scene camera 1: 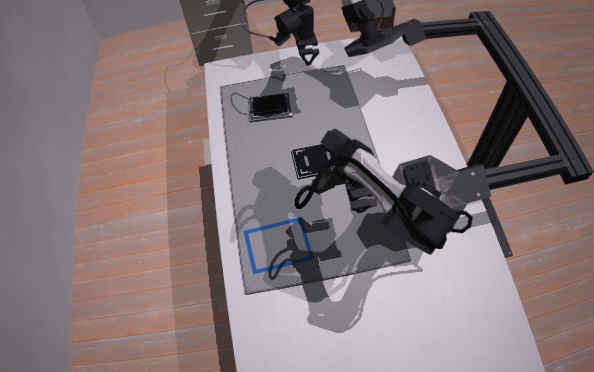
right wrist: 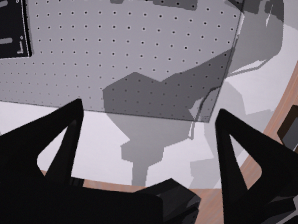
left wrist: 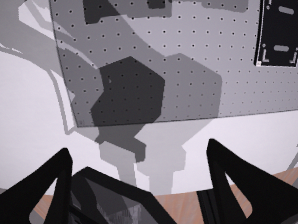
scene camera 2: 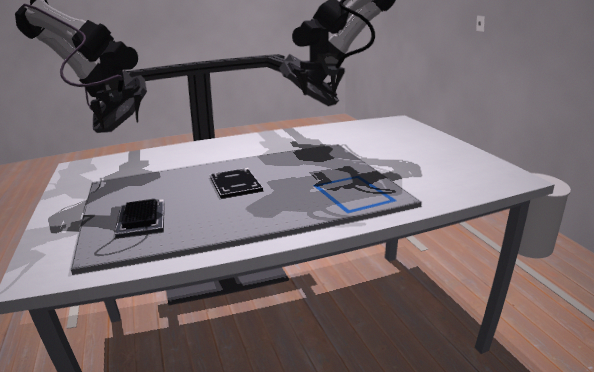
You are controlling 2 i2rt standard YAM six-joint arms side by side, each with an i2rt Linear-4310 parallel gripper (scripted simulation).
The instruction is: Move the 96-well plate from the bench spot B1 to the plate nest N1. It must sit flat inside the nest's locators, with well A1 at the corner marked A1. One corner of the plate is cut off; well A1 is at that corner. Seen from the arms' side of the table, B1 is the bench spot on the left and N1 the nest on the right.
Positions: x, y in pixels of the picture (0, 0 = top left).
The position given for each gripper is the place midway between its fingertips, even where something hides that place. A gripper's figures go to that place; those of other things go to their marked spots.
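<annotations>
A black 96-well plate (scene camera 2: 143, 213) sits 108 cm from the lens, while the left gripper (scene camera 2: 319, 93) is 129 cm from the lens.
</annotations>
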